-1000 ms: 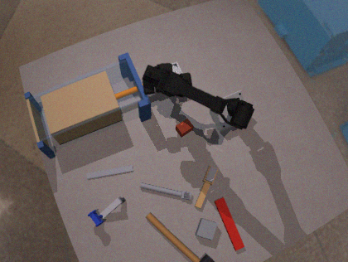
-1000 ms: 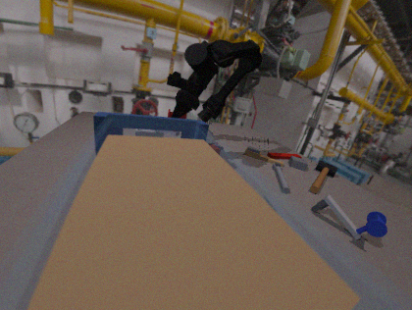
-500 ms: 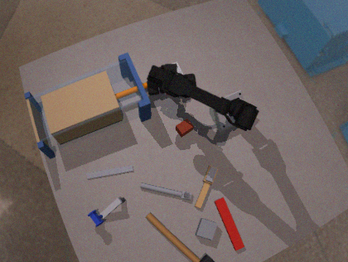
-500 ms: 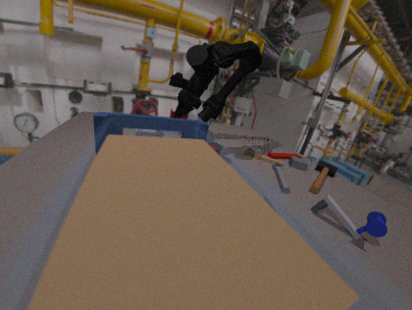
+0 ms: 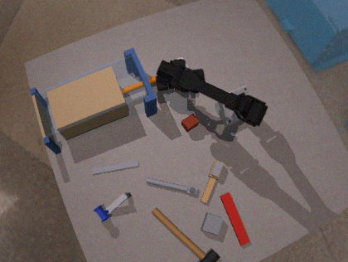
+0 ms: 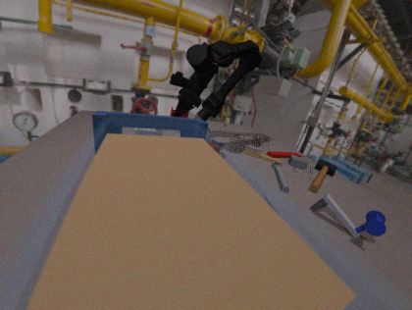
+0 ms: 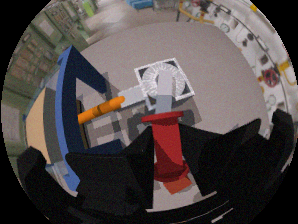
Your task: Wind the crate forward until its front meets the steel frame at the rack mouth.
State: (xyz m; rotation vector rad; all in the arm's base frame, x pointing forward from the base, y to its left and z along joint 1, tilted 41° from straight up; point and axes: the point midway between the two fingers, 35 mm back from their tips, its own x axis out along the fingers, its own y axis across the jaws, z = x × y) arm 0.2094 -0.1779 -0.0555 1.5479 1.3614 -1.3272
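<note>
Right now the red-knobbed crank is 30 mm below my gripper tip, 20 mm to the right of it and 10 mm behind it. Round my gripper tip: blue steel frame: 120 mm ahead, 80 mm to the right, 30 mm below; then red knob: 20 mm to the left; then grey winch: 100 mm below, 80 mm to the right, 60 mm behind.
</note>
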